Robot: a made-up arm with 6 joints. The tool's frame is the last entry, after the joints.
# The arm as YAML. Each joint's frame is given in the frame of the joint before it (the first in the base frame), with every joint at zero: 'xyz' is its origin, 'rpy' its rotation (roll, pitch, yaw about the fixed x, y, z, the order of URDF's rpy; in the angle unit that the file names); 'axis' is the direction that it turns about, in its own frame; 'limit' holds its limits. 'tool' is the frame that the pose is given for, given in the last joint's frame.
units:
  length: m
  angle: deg
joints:
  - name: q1
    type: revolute
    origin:
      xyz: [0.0, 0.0, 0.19]
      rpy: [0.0, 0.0, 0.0]
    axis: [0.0, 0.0, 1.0]
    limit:
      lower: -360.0
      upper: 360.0
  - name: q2
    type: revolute
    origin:
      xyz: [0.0, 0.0, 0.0]
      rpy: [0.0, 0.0, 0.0]
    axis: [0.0, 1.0, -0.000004]
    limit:
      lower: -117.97
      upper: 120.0
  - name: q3
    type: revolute
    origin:
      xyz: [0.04, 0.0, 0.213]
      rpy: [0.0, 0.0, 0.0]
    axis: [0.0, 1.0, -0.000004]
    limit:
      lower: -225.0
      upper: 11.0
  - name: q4
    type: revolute
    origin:
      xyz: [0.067, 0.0, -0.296]
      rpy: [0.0, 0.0, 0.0]
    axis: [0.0, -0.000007, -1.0]
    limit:
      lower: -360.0
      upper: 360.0
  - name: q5
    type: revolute
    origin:
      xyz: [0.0, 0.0, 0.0]
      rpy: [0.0, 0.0, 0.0]
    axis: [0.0, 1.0, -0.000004]
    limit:
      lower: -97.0
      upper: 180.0
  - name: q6
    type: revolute
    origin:
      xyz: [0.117, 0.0, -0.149]
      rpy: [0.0, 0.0, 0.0]
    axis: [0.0, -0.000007, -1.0]
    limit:
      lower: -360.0
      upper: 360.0
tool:
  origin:
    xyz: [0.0, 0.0, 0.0]
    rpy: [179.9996, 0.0, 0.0]
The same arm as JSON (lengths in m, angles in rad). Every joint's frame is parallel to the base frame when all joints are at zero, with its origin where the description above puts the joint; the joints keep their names.
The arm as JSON. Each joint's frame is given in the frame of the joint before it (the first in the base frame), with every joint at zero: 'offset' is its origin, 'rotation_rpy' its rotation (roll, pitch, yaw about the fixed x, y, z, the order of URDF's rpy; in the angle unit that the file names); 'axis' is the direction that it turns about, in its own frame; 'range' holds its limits. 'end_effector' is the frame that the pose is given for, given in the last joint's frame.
{
  "length_unit": "m",
  "angle_unit": "rad",
  "chain": [
    {
      "id": "q1",
      "offset": [
        0.0,
        0.0,
        0.19
      ],
      "rotation_rpy": [
        0.0,
        0.0,
        0.0
      ],
      "axis": [
        0.0,
        0.0,
        1.0
      ],
      "range": [
        -6.2832,
        6.2832
      ]
    },
    {
      "id": "q2",
      "offset": [
        0.0,
        0.0,
        0.0
      ],
      "rotation_rpy": [
        0.0,
        0.0,
        0.0
      ],
      "axis": [
        0.0,
        1.0,
        0.0
      ],
      "range": [
        -2.059,
        2.0944
      ]
    },
    {
      "id": "q3",
      "offset": [
        0.04,
        0.0,
        0.213
      ],
      "rotation_rpy": [
        0.0,
        0.0,
        0.0
      ],
      "axis": [
        0.0,
        1.0,
        0.0
      ],
      "range": [
        -3.927,
        0.192
      ]
    },
    {
      "id": "q4",
      "offset": [
        0.067,
        0.0,
        -0.296
      ],
      "rotation_rpy": [
        0.0,
        0.0,
        0.0
      ],
      "axis": [
        0.0,
        0.0,
        -1.0
      ],
      "range": [
        -6.2832,
        6.2832
      ]
    },
    {
      "id": "q5",
      "offset": [
        0.0,
        0.0,
        0.0
      ],
      "rotation_rpy": [
        0.0,
        0.0,
        0.0
      ],
      "axis": [
        0.0,
        1.0,
        0.0
      ],
      "range": [
        -1.693,
        3.1416
      ]
    },
    {
      "id": "q6",
      "offset": [
        0.117,
        0.0,
        -0.149
      ],
      "rotation_rpy": [
        0.0,
        0.0,
        0.0
      ],
      "axis": [
        0.0,
        0.0,
        -1.0
      ],
      "range": [
        -6.2832,
        6.2832
      ]
    }
  ],
  "end_effector": {
    "offset": [
      0.0,
      0.0,
      0.0
    ],
    "rotation_rpy": [
      3.1416,
      0.0,
      0.0
    ]
  }
}

